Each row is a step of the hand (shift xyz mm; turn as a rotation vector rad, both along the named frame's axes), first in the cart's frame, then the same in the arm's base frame.
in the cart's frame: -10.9 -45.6 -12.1 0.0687 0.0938 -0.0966
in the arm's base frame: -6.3 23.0 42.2 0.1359 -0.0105 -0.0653
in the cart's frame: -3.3 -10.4 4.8 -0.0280 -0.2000 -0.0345
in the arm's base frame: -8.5 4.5 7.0 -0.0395 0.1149 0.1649
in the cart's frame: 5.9 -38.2 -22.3 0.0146 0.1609 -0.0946
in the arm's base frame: 9.7 30.6 31.0 0.1411 -0.0958 -0.0773
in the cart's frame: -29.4 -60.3 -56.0 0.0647 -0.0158 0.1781
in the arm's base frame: 24.1 20.1 81.6 -0.1501 0.0547 -0.1031
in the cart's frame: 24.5 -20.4 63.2 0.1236 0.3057 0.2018
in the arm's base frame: -57.5 30.5 -27.7 -0.0540 -0.1191 -0.3638
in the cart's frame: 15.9 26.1 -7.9 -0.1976 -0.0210 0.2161
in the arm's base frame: 19.7 -5.7 -24.0 -0.2557 -0.1362 0.0474
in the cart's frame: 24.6 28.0 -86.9 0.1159 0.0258 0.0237
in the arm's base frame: 94.5 1.1 1.9 0.0173 0.0677 -0.0989
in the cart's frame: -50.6 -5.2 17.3 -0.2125 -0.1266 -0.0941
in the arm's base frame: -30.8 -34.2 27.7 -0.0108 -0.0695 0.2551
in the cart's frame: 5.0 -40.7 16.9 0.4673 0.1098 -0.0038
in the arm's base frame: -27.0 30.8 17.1 0.1620 0.2710 -0.3616
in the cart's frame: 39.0 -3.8 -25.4 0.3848 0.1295 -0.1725
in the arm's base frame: 32.2 31.9 -11.2 0.3000 0.2003 -0.2539
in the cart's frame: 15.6 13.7 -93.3 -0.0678 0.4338 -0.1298
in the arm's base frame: 93.4 4.2 19.7 0.2380 -0.3399 -0.1935
